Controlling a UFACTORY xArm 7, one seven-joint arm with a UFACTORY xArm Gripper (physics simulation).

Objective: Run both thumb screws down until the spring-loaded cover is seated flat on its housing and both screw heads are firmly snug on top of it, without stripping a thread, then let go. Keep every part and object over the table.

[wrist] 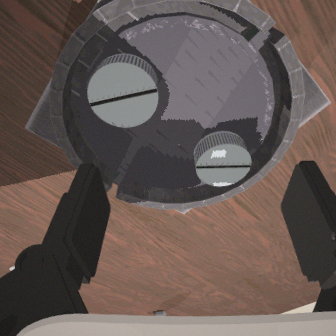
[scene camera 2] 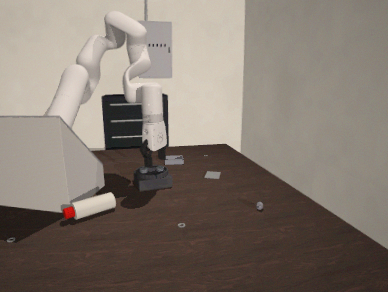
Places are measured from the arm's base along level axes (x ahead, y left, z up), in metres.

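Pixels of known places: gripper, fingertip midpoint: point(wrist: 195, 184) point(scene camera 2: 155, 163); arm's base, origin of the base link: point(scene camera 2: 51, 139).
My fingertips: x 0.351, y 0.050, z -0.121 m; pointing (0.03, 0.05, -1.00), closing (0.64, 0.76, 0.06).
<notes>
For each thing: its top centre in the pictures, then the offset to it from my fingertips. Level surfaces: height alone.
- dark housing, middle of its top: point(wrist: 177, 127) point(scene camera 2: 152, 169) dx -0.015, dy +0.005, dz -0.026 m
- cover, middle of its top: point(wrist: 177, 121) point(scene camera 2: 152, 171) dx -0.015, dy +0.005, dz -0.032 m
- table, its level: dz -0.082 m
- white bottle, middle of its top: point(scene camera 2: 88, 199) dx -0.227, dy -0.206, dz -0.032 m
- small round knob, middle of its top: point(scene camera 2: 259, 203) dx +0.282, dy -0.302, dz -0.062 m
- flat grey plate, middle of its top: point(scene camera 2: 212, 174) dx +0.242, dy +0.032, dz -0.079 m
- shallow tray, middle of its top: point(scene camera 2: 174, 157) dx +0.120, dy +0.264, dz -0.062 m
The dark housing point(scene camera 2: 156, 183) point(wrist: 312, 100) stands on the table, with a raised round rim around the cover point(wrist: 215, 65). Two slotted, knurled thumb screws stand on the cover: one screw point(scene camera 2: 144, 170) point(wrist: 122, 97) at upper left in the wrist view, its head looking larger, and another screw point(scene camera 2: 159, 169) point(wrist: 222, 165) at lower right. Knurled side shows under both heads; any gap beneath them is hidden. My gripper point(scene camera 2: 155, 159) point(wrist: 195, 184) is wide open and empty above the housing. In the wrist view its fingers are at left and right below the screws, touching neither.
On the table point(scene camera 2: 240, 250) are a white bottle point(scene camera 2: 95, 206) with a red cap, a small round knob point(scene camera 2: 259, 205), a flat grey plate point(scene camera 2: 212, 175) and a shallow tray point(scene camera 2: 174, 161) behind the housing. A large grey block point(scene camera 2: 32, 160) is at left.
</notes>
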